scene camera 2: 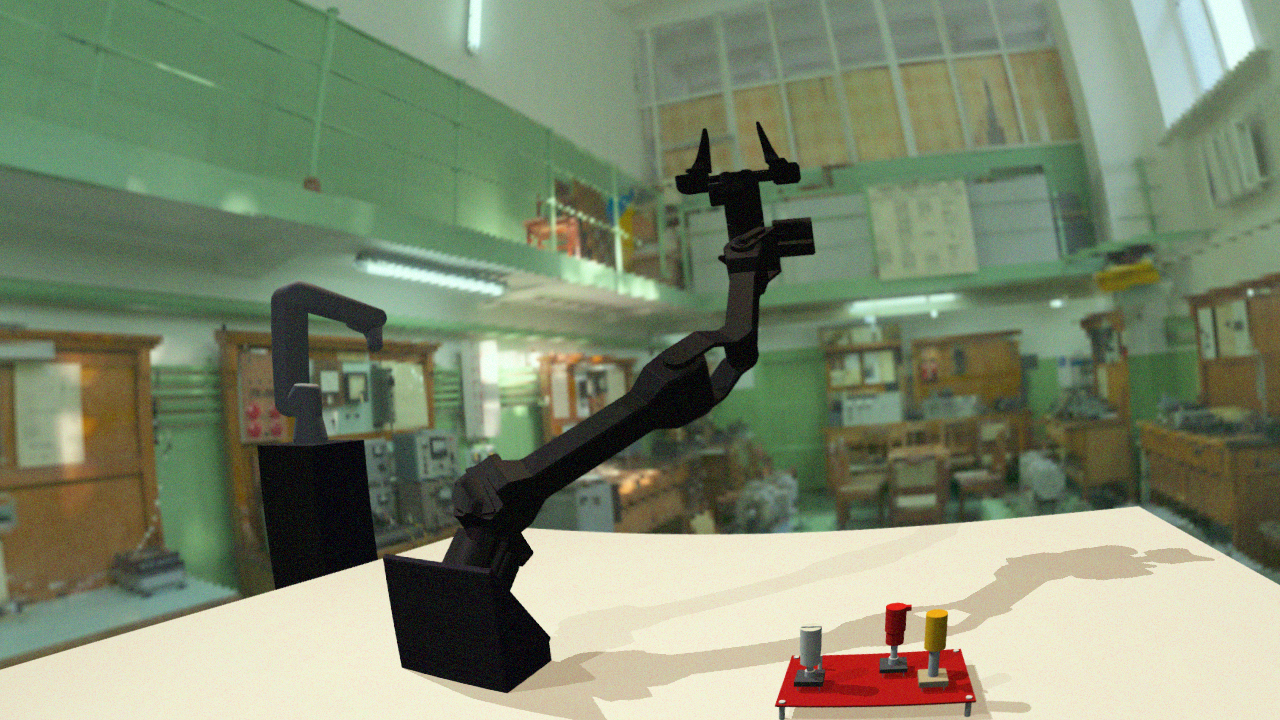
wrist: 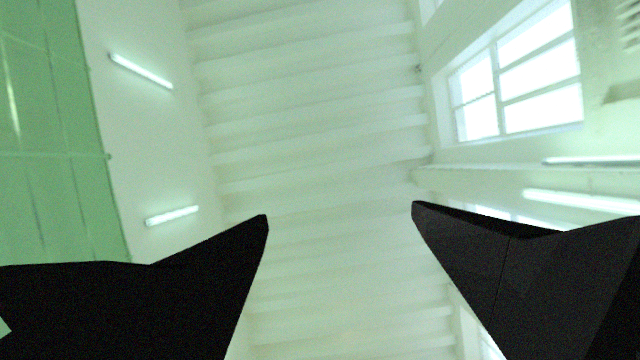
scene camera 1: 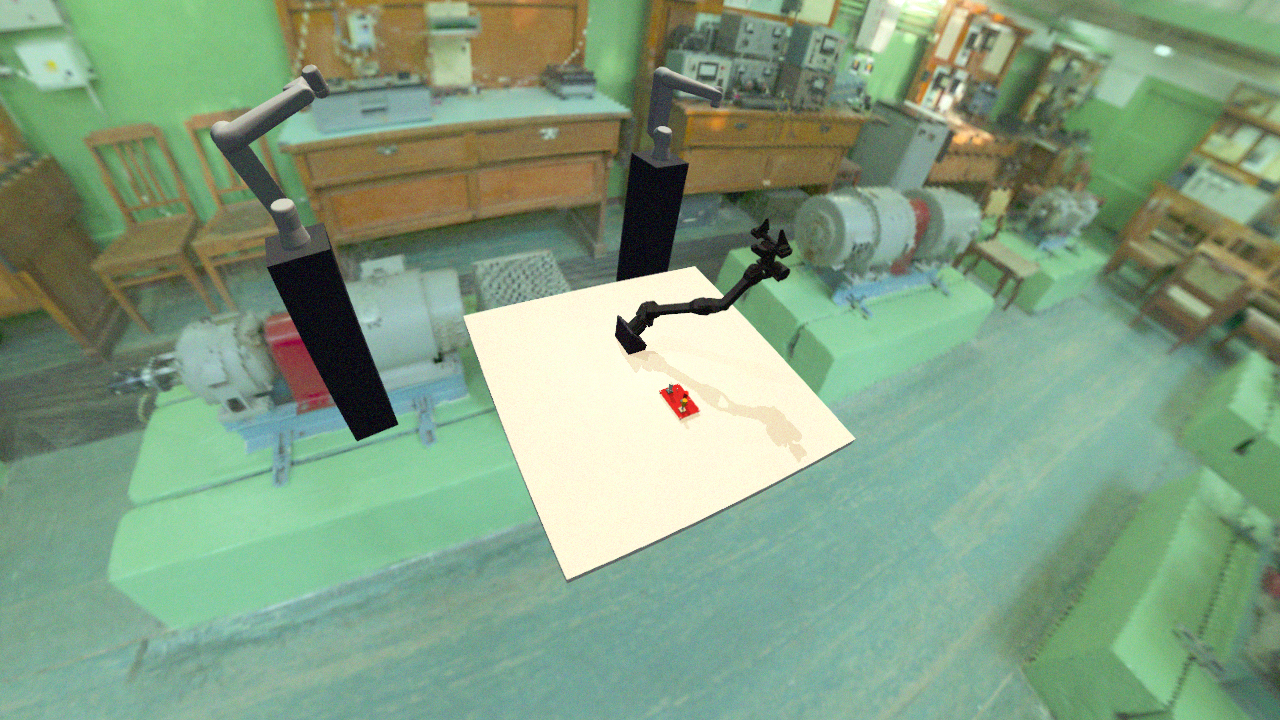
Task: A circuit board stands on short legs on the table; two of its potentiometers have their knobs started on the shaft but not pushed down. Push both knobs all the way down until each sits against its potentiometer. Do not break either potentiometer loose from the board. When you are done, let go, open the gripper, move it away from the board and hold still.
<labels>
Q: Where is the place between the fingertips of the gripper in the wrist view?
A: At 338, 215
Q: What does the gripper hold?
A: Nothing.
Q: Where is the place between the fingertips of the gripper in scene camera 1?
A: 774, 223
</labels>
